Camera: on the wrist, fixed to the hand. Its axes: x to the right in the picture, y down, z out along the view.
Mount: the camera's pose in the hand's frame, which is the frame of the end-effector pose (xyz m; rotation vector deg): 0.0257 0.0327 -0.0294 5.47 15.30 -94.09
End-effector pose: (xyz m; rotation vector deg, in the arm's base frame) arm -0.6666 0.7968 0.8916 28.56 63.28 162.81
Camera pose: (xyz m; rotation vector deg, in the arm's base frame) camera -0.6980 0.7576 0.9002 -34.01 52.31 78.86
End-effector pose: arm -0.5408 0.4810 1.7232 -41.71 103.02 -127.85
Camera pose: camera -0.5823 0.4871 1.6943 69.71 -28.17 85.19
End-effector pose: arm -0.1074 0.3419 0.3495 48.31 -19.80 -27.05
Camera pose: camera -0.0634 0.3656 0.3594 65.31 39.68 -105.01
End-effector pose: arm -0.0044 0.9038 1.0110 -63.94 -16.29 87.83
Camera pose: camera 0.0002 0.9045 0.9603 -33.82 -39.53 -3.61
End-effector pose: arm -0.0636 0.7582 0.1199 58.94 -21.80 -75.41
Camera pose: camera -0.0148 0.7437 0.1222 93.29 48.26 -143.67
